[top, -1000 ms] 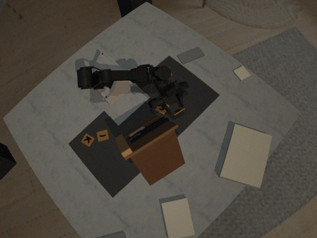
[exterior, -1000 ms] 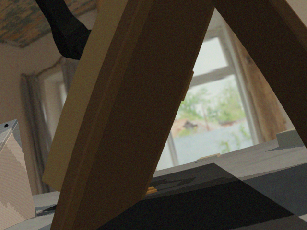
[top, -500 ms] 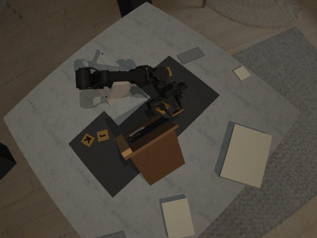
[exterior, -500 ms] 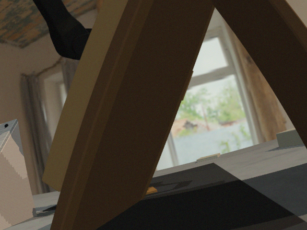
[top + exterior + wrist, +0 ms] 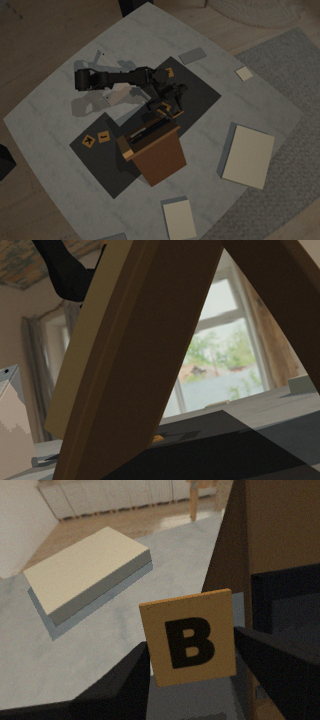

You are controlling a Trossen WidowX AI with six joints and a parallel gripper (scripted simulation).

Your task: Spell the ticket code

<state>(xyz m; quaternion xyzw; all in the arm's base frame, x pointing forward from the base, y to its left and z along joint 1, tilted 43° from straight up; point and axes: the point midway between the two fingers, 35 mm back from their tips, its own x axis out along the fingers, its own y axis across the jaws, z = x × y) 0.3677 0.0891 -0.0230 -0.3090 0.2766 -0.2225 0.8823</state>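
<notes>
My gripper tip is now 9 cm past the white ticket, 16 cm to the left of it and 8 cm above it. The rest, counted from my gripper tip: cream block (37 cm ahead, 13 cm to the left, 16 cm below); dark mat (19 cm behind, 8 cm to the right, 18 cm below); cream pad (6 cm ahead, 51 cm to the left, 17 cm below).
</notes>
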